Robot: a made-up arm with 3 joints. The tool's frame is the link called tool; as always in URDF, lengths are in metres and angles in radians.
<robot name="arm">
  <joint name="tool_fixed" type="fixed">
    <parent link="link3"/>
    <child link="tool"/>
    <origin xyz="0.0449 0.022 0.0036" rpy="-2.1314 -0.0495 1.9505"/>
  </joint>
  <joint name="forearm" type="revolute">
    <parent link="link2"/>
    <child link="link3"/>
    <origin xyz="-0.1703 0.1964 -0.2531" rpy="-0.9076 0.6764 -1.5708"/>
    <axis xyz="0 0 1"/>
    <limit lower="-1.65" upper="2.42" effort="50" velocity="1.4"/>
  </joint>
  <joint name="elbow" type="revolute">
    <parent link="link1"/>
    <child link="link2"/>
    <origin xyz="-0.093 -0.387 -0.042" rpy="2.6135 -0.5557 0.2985"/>
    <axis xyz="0 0 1"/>
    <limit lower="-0.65" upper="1.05" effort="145" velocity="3.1"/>
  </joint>
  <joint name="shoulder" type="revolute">
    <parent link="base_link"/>
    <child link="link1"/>
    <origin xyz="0.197 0.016 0.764" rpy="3.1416 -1.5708 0"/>
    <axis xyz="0 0 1"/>
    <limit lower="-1.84" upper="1.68" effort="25" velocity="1.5"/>
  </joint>
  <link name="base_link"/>
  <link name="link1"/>
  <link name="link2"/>
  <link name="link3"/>
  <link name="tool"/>
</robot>
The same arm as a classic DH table. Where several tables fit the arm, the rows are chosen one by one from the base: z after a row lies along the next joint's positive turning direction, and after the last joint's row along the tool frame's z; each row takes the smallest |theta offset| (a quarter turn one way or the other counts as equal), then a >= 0, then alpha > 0; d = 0 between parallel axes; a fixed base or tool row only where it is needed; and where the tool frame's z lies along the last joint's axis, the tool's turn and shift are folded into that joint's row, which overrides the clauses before.
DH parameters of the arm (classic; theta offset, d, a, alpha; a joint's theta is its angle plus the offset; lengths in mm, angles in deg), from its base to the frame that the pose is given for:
base (fixed): 90 764 16 90
shoulder: -30.77 282.6 380.1 -137.21
elbow: -65.12 51.7 101.6 61.31
forearm: -24.49 -300.3 5.3 -122.08
tool (fixed): -3.34 -58.7 0 0
Joint limits (deg, base to tool): -105.42..96.26 -37.24..60.16 -94.54..138.66

